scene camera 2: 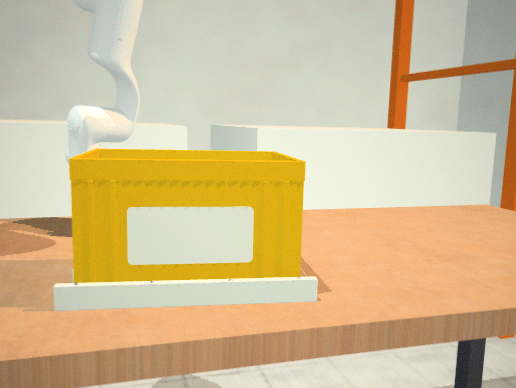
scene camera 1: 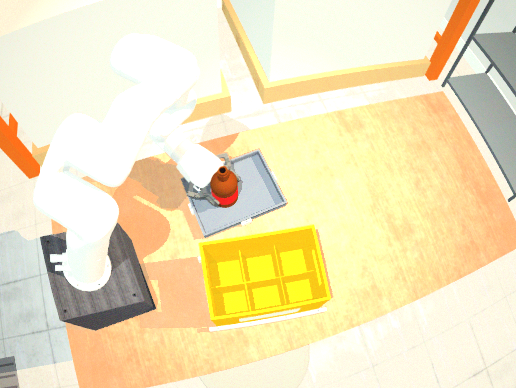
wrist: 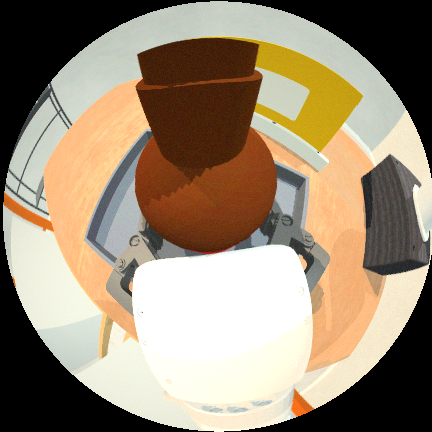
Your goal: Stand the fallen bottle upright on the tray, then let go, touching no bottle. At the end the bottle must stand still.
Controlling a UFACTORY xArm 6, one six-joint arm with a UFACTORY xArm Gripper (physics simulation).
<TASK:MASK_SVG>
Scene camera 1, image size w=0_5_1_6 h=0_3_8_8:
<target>my gripper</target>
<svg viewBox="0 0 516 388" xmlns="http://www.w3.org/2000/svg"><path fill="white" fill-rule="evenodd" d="M194 144L179 159L177 169L189 182L188 197L196 199L205 198L211 205L217 207L220 202L211 194L208 194L206 190L206 185L210 182L212 175L220 166L225 166L236 175L237 182L241 179L232 170L227 152L214 155L201 145Z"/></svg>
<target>brown bottle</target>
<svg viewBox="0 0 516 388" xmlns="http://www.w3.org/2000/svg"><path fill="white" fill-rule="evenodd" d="M220 166L211 177L212 196L220 202L219 207L228 208L233 206L238 199L238 182L236 175L232 171L228 170L225 166Z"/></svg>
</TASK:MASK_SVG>
